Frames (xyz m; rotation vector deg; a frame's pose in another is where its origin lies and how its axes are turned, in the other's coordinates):
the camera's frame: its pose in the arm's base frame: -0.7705 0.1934 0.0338 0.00 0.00 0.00
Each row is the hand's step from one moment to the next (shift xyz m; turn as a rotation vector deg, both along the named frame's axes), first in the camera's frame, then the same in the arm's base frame.
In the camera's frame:
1: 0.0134 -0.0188 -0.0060 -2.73 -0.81 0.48
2: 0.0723 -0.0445 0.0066 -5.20 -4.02 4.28
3: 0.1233 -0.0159 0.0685 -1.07 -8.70 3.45
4: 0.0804 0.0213 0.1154 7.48 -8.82 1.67
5: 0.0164 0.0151 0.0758 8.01 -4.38 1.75
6: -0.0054 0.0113 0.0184 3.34 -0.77 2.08
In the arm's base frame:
1: 0.0134 -0.0188 -0.0060 -2.73 -0.81 0.48
2: 0.0723 -0.0445 0.0066 -5.20 -4.02 4.28
3: 0.1233 -0.0159 0.0685 -1.07 -8.70 3.45
4: 0.0804 0.0213 0.1154 7.48 -8.82 1.67
5: 0.0164 0.0151 0.0758 8.01 -4.38 1.75
6: -0.0054 0.0113 0.0184 3.34 -0.77 2.08

